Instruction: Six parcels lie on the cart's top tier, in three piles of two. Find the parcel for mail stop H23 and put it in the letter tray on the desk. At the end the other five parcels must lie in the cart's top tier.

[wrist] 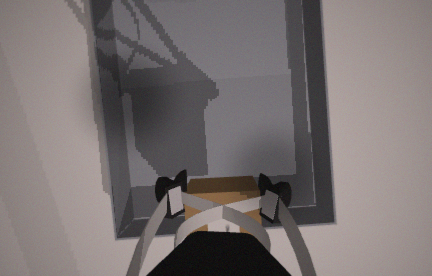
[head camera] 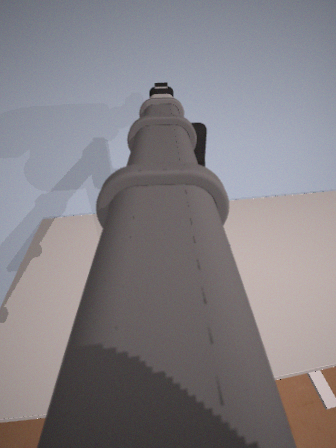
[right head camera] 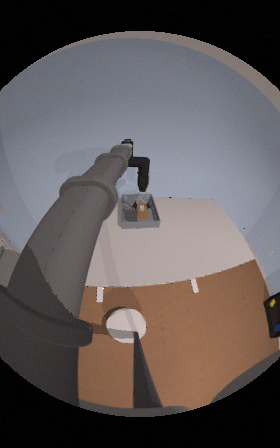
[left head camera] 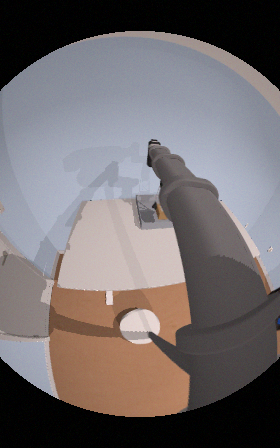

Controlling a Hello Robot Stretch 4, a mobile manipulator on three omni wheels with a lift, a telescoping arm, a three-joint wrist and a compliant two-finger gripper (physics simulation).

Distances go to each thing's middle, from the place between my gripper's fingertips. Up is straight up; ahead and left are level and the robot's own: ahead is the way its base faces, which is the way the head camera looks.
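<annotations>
The grey letter tray (right head camera: 129, 219) is what I measure from here: my gripper is now 2 cm to the right of it, 8 cm above it and 10 cm short of it.
</annotations>
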